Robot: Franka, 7 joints.
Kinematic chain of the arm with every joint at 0, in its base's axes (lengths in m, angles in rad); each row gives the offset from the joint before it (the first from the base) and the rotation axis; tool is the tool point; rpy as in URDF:
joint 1: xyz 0 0 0.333 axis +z
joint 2: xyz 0 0 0 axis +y
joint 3: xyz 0 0 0.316 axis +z
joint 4: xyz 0.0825 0 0 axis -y
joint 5: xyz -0.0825 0 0.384 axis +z
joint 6: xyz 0 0 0 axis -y
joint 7: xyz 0.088 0 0 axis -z
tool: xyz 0 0 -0.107 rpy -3.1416 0 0
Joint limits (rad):
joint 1: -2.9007..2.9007
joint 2: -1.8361..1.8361
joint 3: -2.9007..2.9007
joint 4: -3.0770..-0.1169
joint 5: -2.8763..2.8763
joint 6: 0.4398..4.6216
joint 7: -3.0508..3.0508
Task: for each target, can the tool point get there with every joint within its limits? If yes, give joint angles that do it. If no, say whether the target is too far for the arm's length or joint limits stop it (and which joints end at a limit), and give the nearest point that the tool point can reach.
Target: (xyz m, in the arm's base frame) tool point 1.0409 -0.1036 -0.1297
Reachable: no: too far | nearest point 0.7807 -0.0777 -0.0140 | short by 0.286 m
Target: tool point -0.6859 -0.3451 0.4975
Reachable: yes | joints -2.3477 1.4299 -2.2907 -0.4255 -1.8759 3.5441 0.9847
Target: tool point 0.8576 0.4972 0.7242
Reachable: no: too far | nearest point 0.6904 0.4002 0.6479 | short by 0.208 m
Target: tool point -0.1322 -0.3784 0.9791
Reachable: yes | joints -0.0039 -0.3332 -1.6340 -1.0739 -0.9742 3.7919 1.7565
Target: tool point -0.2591 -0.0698 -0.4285
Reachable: no: joint limits stop it (at a limit: joint 2) | nearest point -0.2607 -0.0702 -0.3606 | short by 0.068 m
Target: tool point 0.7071 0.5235 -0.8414
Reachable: no: too far | nearest point 0.4445 0.3291 -0.2872 | short by 0.643 m
